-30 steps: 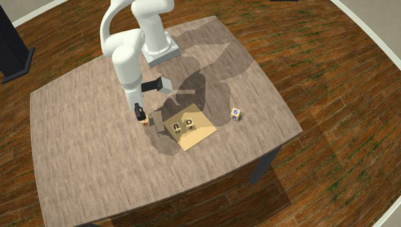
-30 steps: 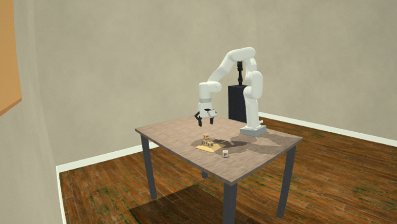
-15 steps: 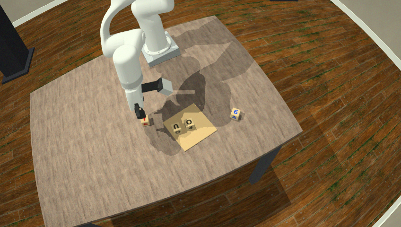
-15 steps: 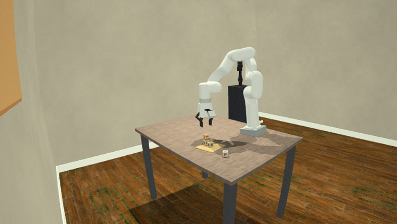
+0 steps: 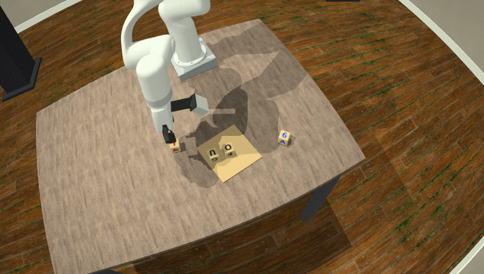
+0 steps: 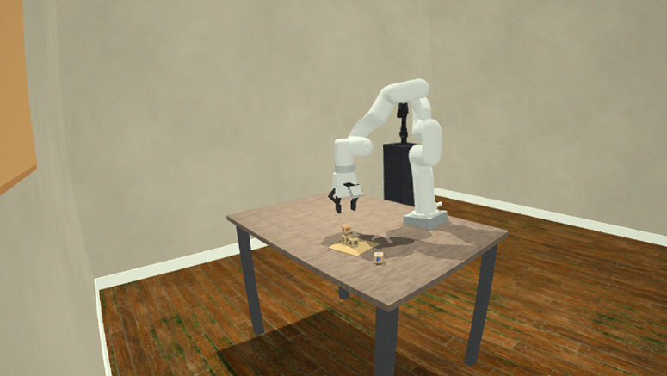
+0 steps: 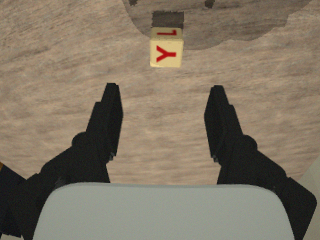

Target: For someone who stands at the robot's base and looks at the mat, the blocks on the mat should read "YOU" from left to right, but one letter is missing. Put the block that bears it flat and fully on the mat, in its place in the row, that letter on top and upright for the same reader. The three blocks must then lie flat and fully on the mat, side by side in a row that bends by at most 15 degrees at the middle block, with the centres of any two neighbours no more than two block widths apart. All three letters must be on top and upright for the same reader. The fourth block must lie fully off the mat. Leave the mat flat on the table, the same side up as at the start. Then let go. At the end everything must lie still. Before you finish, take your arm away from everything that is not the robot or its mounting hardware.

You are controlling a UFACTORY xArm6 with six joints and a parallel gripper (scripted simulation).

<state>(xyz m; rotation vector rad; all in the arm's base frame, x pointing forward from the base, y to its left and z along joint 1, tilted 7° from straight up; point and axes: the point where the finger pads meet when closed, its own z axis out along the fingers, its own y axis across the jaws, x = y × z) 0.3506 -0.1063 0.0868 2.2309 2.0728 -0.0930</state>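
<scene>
The letter block lies 90 mm below my hand. The rest, counted from my hand: tan mat: 150 mm to the left, 110 mm below, 60 mm ahead.
</scene>
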